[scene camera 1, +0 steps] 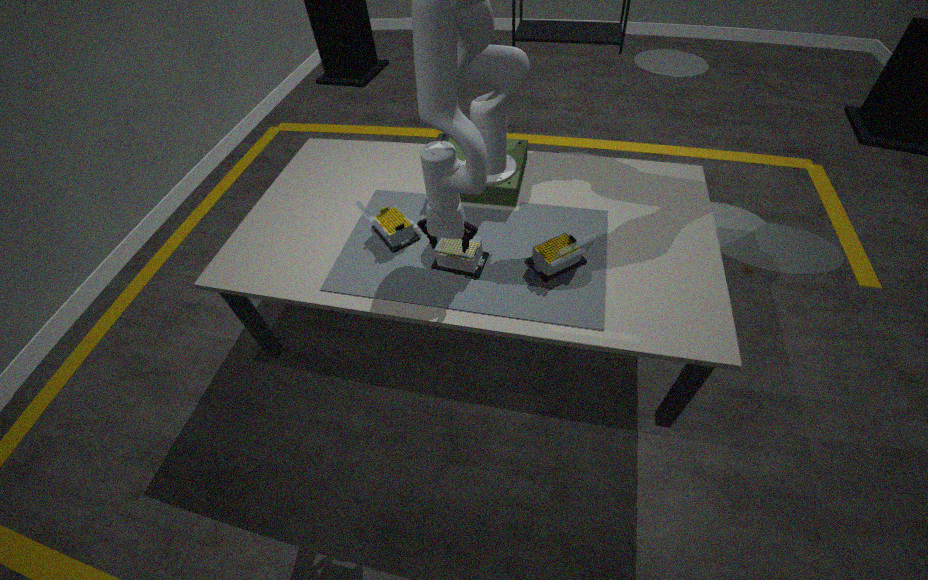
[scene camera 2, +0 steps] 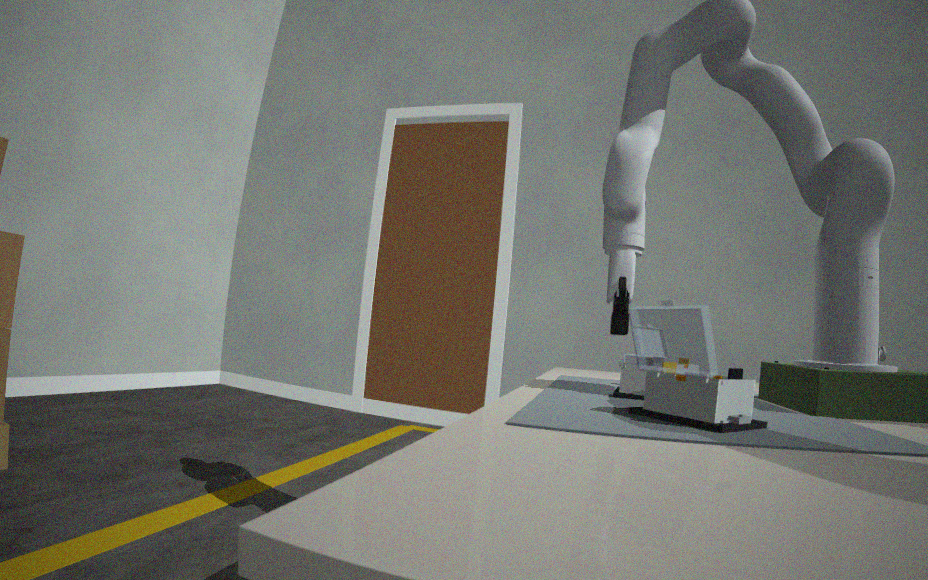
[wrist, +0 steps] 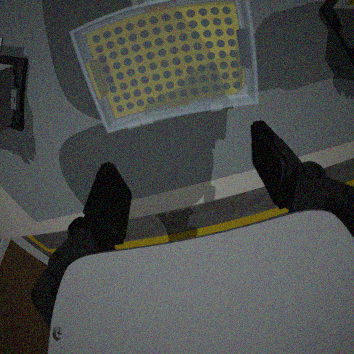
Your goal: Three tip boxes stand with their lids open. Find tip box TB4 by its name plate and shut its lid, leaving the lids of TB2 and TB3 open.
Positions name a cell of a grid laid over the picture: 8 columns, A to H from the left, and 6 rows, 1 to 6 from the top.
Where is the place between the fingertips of my gripper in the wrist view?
At E3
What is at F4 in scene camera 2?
My gripper.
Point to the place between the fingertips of my gripper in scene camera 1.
D3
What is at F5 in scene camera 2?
A blue-grey mat.
